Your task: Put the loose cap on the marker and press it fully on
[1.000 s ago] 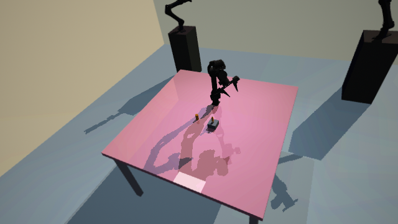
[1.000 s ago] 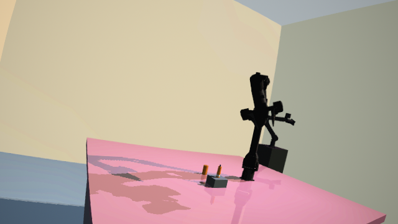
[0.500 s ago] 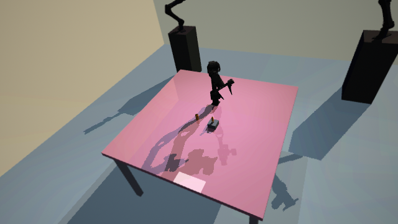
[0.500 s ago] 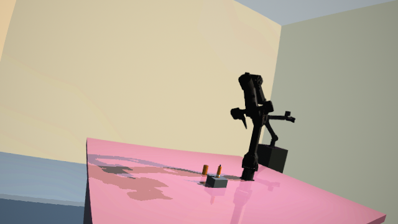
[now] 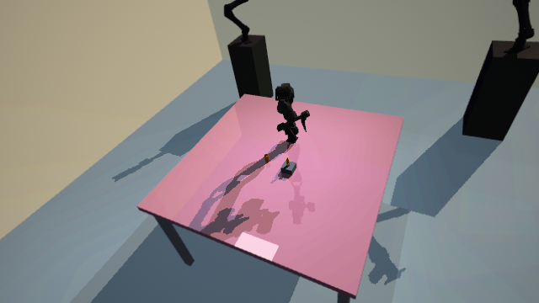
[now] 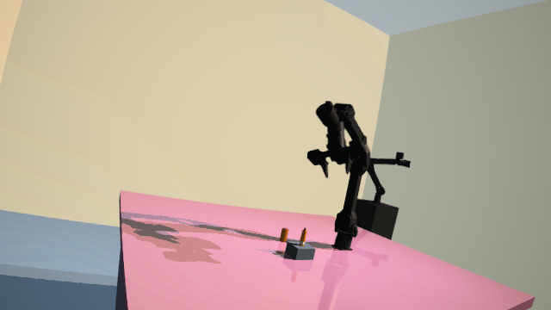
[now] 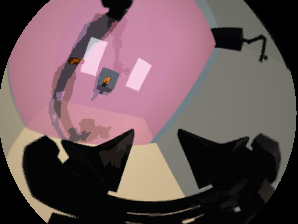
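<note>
Now: the orange cap 270 mm below my gripper tip, 260 mm to the right of it and 20 mm behind it. Round my gripper tip: orange marker (220 mm below, 90 mm to the right, 10 mm ahead); grey holder block (280 mm below, 90 mm to the right, 10 mm ahead).
</note>
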